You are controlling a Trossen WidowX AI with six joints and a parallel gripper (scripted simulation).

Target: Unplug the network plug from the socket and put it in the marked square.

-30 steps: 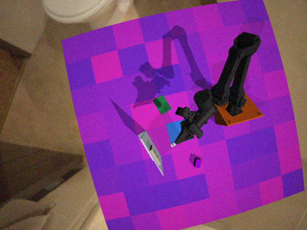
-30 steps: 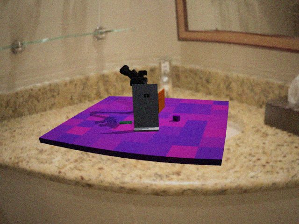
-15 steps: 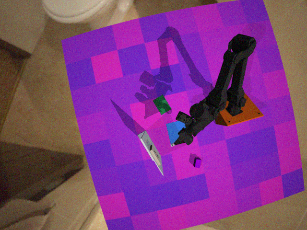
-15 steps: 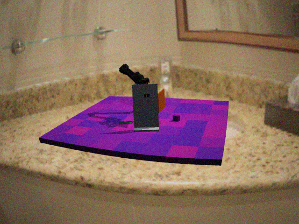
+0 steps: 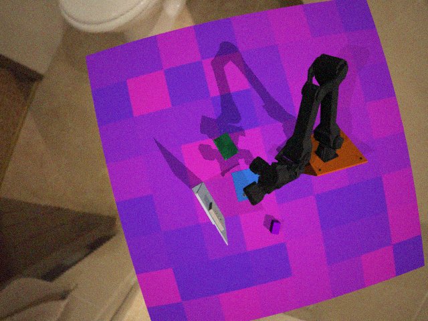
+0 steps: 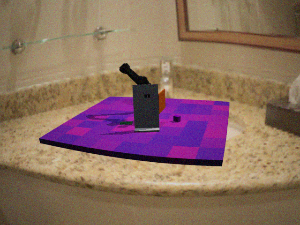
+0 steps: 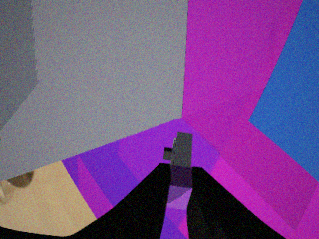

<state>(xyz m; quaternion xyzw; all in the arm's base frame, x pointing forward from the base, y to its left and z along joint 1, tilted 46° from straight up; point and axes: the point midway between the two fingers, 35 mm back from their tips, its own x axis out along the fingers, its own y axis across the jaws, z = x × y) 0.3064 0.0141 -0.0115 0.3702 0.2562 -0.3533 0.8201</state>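
Now: gripper tip 13 cm above the blue marked square, 3 cm past it and 1 cm to the left of it. The rest, counted from my gripper tip: network plug 1 cm ahead; upright panel 13 cm ahead, 2 cm above.
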